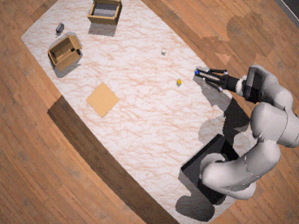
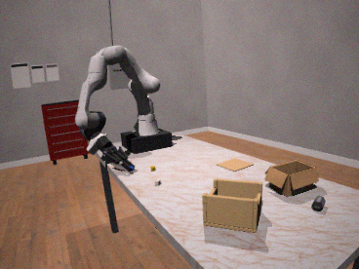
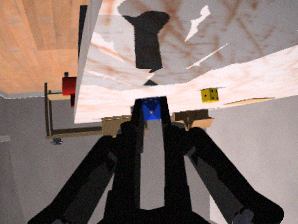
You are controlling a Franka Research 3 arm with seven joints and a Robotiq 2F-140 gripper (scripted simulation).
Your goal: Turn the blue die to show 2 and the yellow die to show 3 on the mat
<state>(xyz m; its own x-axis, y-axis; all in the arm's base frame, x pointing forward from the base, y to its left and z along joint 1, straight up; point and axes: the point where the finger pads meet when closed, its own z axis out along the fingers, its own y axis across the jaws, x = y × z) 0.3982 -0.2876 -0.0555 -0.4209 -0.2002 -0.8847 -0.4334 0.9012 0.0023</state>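
Now: the yellow die 50 mm ahead of my hand, 120 mm to the left of it and 30 mm below it. Also, from my hand: white die: 230 mm ahead, 60 mm to the left, 30 mm below; blue die: 20 mm ahead, 10 mm to the left, 10 mm below; tan mat: 260 mm ahead, 490 mm to the left, 40 mm below.
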